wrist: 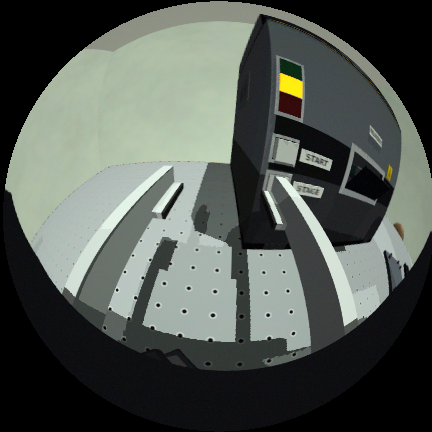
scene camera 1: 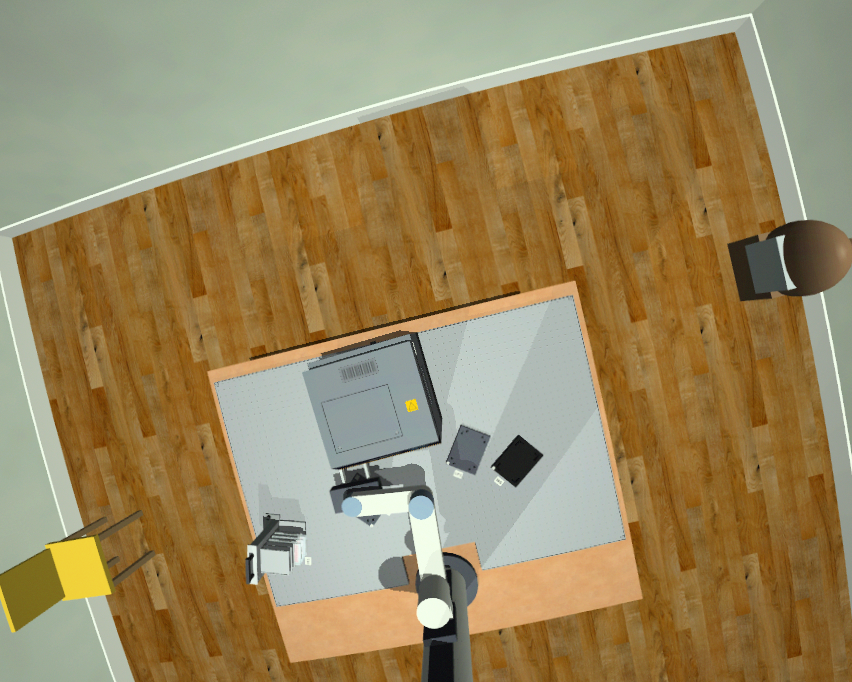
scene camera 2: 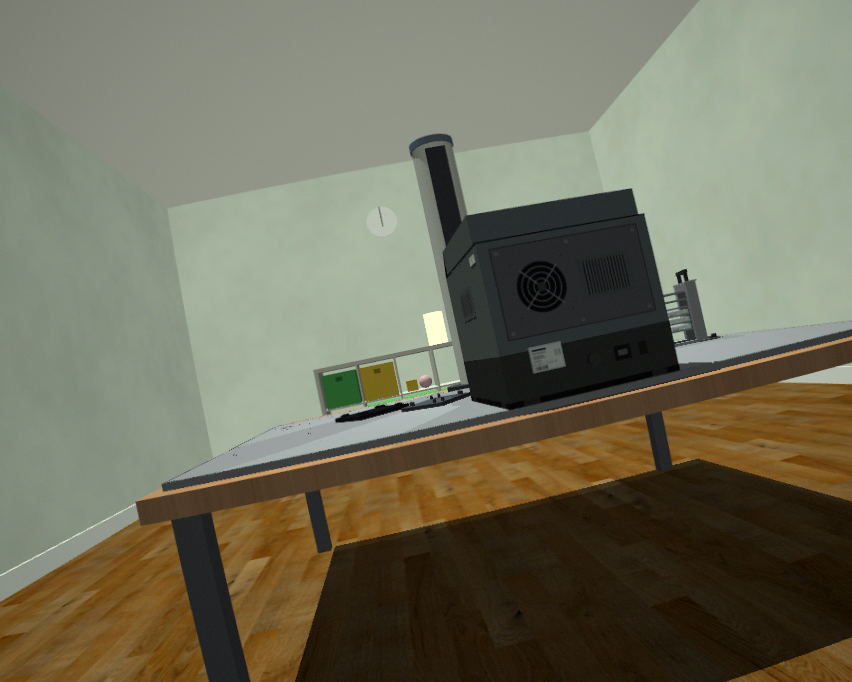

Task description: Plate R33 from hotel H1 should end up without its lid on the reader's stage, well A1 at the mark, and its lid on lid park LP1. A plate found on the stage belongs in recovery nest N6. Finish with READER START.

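Places are measured from the arm's base along level axes (x ahead, y left, z up), in millimetres.
Where they show: gripper, fingertip midpoint: [wrist: 222, 178].
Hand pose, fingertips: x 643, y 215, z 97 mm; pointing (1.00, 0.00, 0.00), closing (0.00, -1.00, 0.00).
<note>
After its pixels a point has its place.
The grey reader [scene camera 1: 362, 394] {x 863, y 41, z 361 mm} [scene camera 2: 575, 284] {x 992, y 37, z 202 mm} [wrist: 325, 90] {x 648, y 130, z 207 mm} stands at the table's back. In the wrist view its yellow lamp [wrist: 290, 86] {x 644, y 168, z 190 mm} is lit, and a black piece [wrist: 369, 184] {x 638, y 36, z 132 mm} sticks out of its front opening. The START button [wrist: 286, 152] {x 639, y 168, z 129 mm} is visible; the STAGE button [wrist: 271, 181] {x 643, y 174, z 101 mm} is partly behind the right fingertip, contact unclear. My gripper [scene camera 1: 355, 470] [wrist: 222, 178] {x 643, y 215, z 97 mm} is shut to its narrow setting, with an empty gap between its fingers. A hotel rack [scene camera 1: 270, 529] {x 396, y 604, z 85 mm} [scene camera 2: 694, 305] {x 399, y 611, z 121 mm} holds several plates [scene camera 1: 275, 560] {x 318, y 562, z 170 mm}; their labels are unreadable. R33 and its lid cannot be identified.
A grey pad [scene camera 1: 468, 449] {x 522, y -209, z 23 mm} and a black pad [scene camera 1: 517, 460] {x 440, y -380, z 25 mm} lie right of the reader; their labels are unreadable. A dark fixture [scene camera 1: 370, 521] {x 347, y 214, z 72 mm} shows partly beneath the arm [scene camera 1: 387, 503] {x 467, y 93, z 209 mm}. The arm's column [scene camera 2: 441, 192] {x 77, y -12, z 684 mm} stands behind the reader in scene camera 2.
</note>
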